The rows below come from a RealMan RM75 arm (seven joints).
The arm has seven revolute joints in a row. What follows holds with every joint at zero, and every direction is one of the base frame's. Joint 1 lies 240.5 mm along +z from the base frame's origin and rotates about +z. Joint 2 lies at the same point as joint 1 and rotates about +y. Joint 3 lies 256 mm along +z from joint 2 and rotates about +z. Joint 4 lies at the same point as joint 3 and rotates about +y. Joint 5 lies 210 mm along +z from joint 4 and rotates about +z. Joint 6 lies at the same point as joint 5 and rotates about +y. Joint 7 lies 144 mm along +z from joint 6 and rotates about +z. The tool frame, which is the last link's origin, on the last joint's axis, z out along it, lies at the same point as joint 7; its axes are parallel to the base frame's.
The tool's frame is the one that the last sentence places.
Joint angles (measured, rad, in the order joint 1, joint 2, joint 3, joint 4, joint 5, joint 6, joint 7), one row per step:
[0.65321, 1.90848, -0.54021, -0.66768, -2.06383, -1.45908, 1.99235]
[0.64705, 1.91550, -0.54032, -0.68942, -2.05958, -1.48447, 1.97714]
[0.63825, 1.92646, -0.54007, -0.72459, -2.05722, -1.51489, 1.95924]
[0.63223, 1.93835, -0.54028, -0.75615, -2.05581, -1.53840, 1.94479]
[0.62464, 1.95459, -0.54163, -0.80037, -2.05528, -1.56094, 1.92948]
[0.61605, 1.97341, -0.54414, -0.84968, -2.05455, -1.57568, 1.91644]
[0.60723, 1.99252, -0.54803, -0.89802, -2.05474, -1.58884, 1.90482]
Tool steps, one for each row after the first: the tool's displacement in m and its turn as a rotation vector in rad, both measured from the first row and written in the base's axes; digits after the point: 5 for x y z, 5 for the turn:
[-0.00276, -0.00317, 0.00040, -0.00351, -0.00279, 0.03054]
[-0.00624, -0.00716, 0.00144, -0.00452, -0.01149, 0.06908]
[-0.00996, -0.01020, 0.00151, -0.00477, -0.01913, 0.10225]
[-0.01457, -0.01330, 0.00198, 0.00023, -0.03325, 0.14013]
[-0.01918, -0.01587, 0.00253, 0.01172, -0.05057, 0.17392]
[-0.02367, -0.01864, 0.00256, 0.02180, -0.06829, 0.20527]

